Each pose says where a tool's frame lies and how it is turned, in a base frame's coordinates. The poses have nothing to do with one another.
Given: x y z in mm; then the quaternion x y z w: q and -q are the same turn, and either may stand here.
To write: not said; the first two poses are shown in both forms.
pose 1, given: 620 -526 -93 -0.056 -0.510 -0.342 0.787
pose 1, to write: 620 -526 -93 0.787 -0.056 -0.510 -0.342
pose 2, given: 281 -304 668 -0.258 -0.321 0.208 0.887
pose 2, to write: 281 -304 668 0.887 -0.258 -0.321 0.208
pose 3, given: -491 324 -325 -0.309 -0.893 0.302 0.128
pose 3, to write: -491 324 -325 0.128 -0.309 -0.893 0.302
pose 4, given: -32 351 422 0.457 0.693 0.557 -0.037
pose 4, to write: -32 351 422 0.037 -0.457 -0.693 -0.557
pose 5, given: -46 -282 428 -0.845 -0.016 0.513 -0.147
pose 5, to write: -46 -282 428 0.147 0.845 0.016 -0.513
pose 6, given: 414 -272 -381 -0.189 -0.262 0.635 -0.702
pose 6, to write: 414 -272 -381 0.702 0.189 0.262 -0.635
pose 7, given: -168 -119 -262 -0.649 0.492 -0.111 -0.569
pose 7, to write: -168 -119 -262 0.569 0.649 -0.492 0.111
